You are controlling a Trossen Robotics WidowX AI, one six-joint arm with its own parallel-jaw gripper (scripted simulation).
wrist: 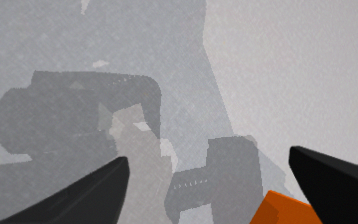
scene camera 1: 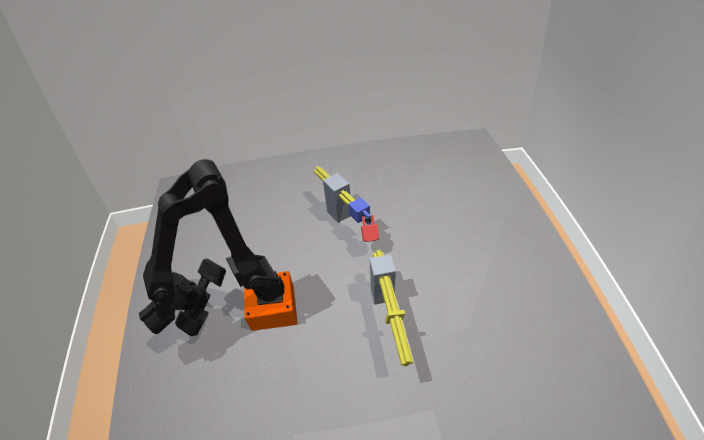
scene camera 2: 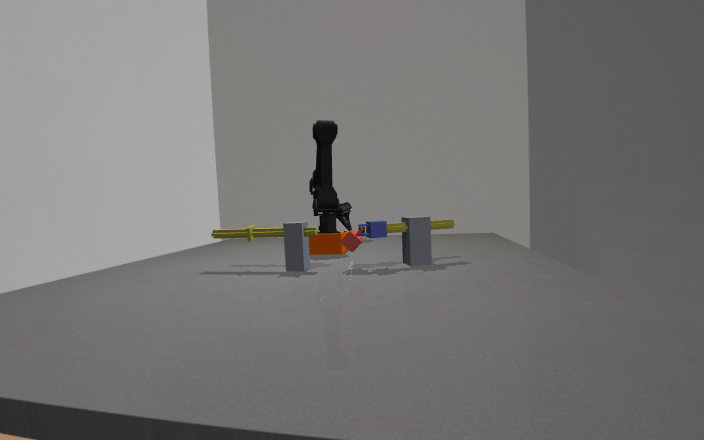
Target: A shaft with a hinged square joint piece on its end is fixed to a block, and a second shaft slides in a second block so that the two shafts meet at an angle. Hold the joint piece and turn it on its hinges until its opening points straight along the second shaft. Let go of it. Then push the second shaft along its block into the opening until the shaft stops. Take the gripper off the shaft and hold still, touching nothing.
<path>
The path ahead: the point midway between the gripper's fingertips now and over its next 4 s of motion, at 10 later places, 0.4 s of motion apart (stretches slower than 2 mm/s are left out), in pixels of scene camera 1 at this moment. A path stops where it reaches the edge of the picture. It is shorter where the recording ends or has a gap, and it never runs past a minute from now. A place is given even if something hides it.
The gripper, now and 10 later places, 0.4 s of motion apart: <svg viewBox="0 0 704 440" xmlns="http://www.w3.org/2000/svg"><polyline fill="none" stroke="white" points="213,298 205,292 192,280 188,262 187,253 182,269 180,289 188,310 203,329 229,342 262,347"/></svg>
</path>
